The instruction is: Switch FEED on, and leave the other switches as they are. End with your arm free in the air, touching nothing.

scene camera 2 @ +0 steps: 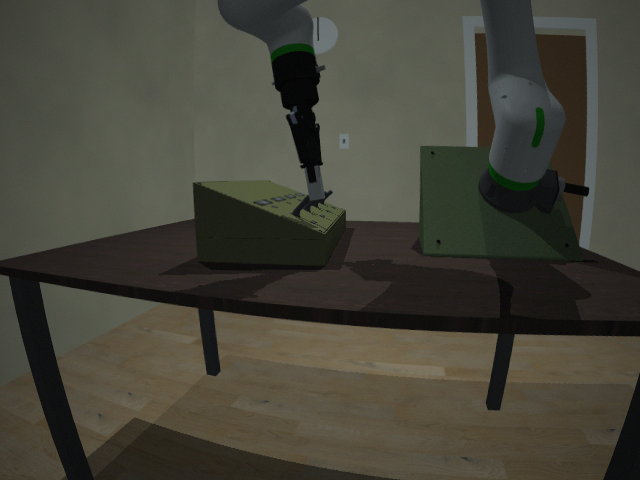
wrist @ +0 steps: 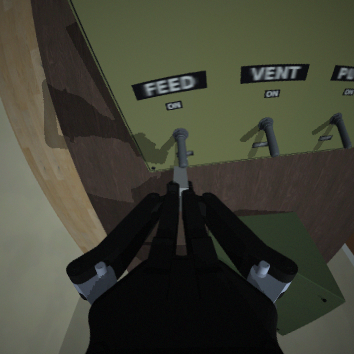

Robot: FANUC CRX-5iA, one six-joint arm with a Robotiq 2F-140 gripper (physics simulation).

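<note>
The FEED switch in the wrist view is a grey lever on the olive console; it points down, towards its lower label and away from ON. My gripper is shut with nothing between its fingers. Its pale fingertips are right at the free end of the FEED lever; whether they touch is hard to tell. The VENT switch and a third switch with a cut-off label also point down, towards their lower labels. In scene camera 2 the levers overlap around the fingertips.
The console stands on the dark table. A green box with a sloping side stands apart from it, to the right in scene camera 2. A large arm joint hangs in front of that box.
</note>
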